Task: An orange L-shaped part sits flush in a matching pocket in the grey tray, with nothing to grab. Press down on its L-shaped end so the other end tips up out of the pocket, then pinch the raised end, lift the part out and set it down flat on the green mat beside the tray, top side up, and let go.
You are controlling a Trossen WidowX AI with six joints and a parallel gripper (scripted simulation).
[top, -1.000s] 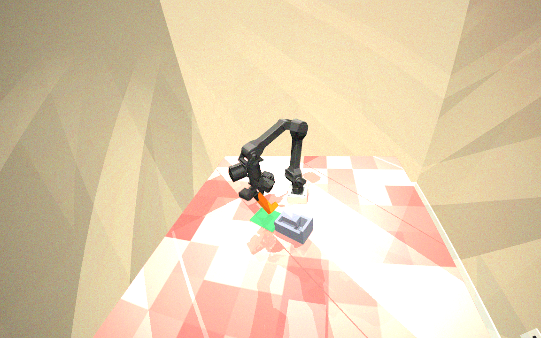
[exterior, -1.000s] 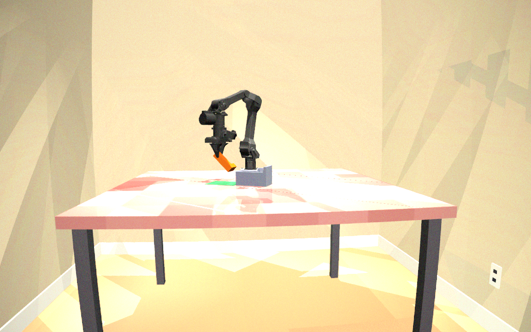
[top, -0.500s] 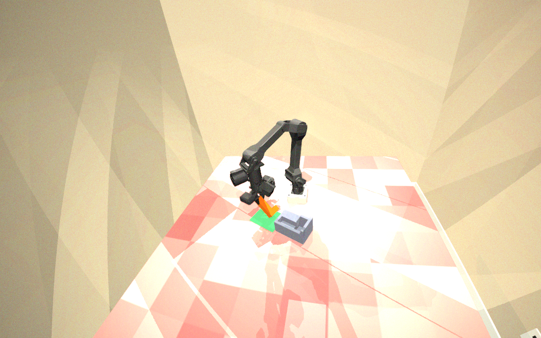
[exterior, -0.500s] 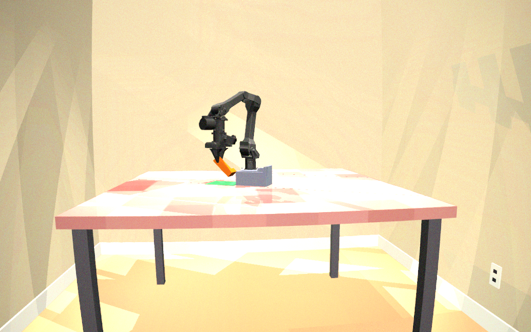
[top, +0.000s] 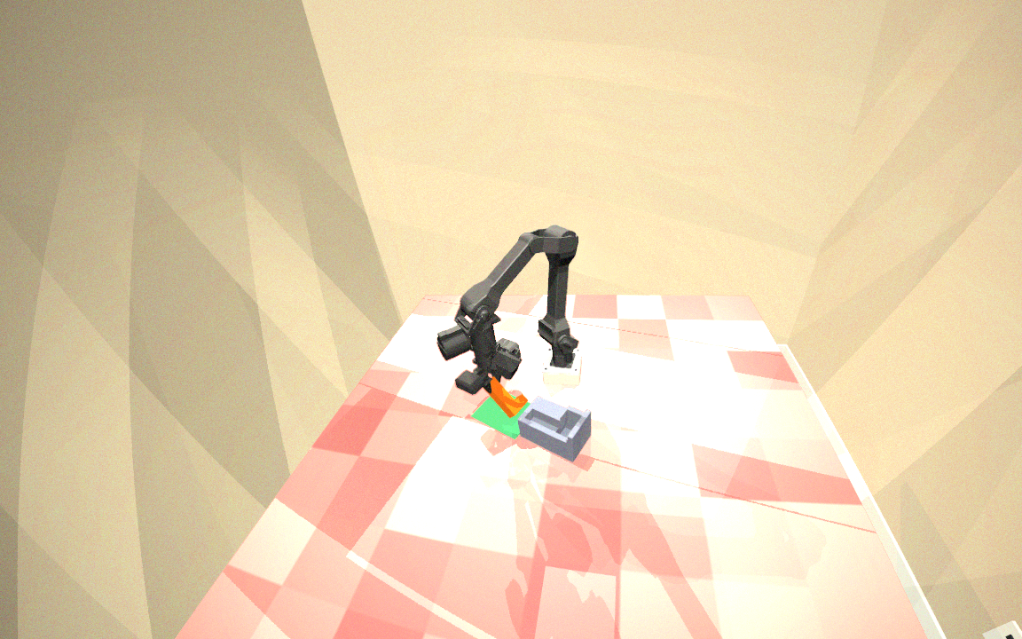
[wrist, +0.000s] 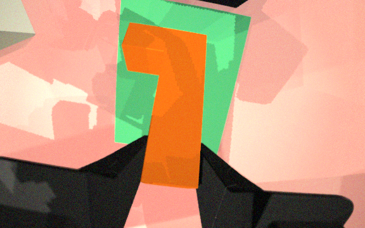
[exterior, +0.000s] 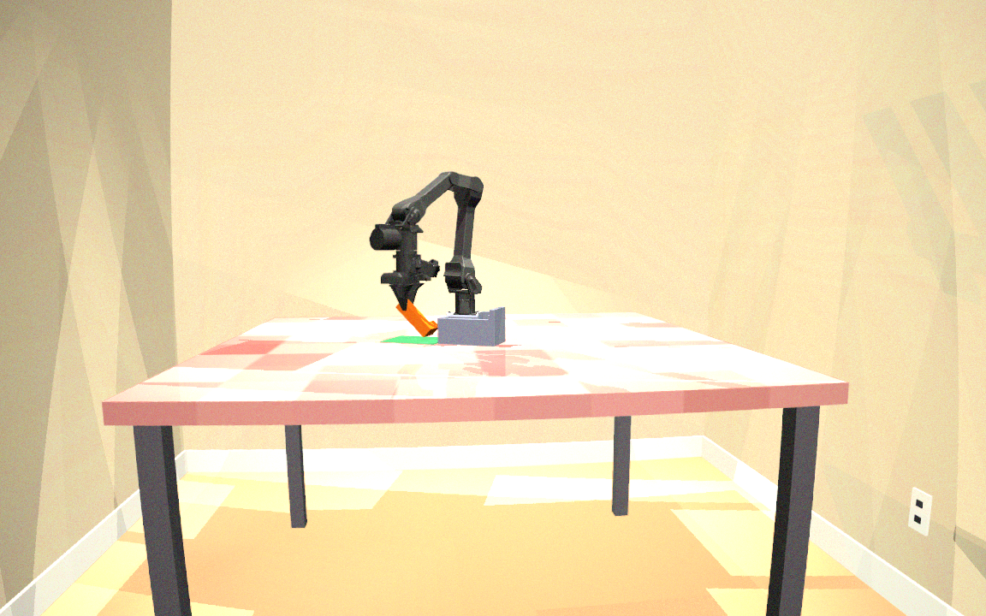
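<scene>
My gripper tip is 40 mm to the right of the orange L-shaped part and 30 mm above it.
</scene>
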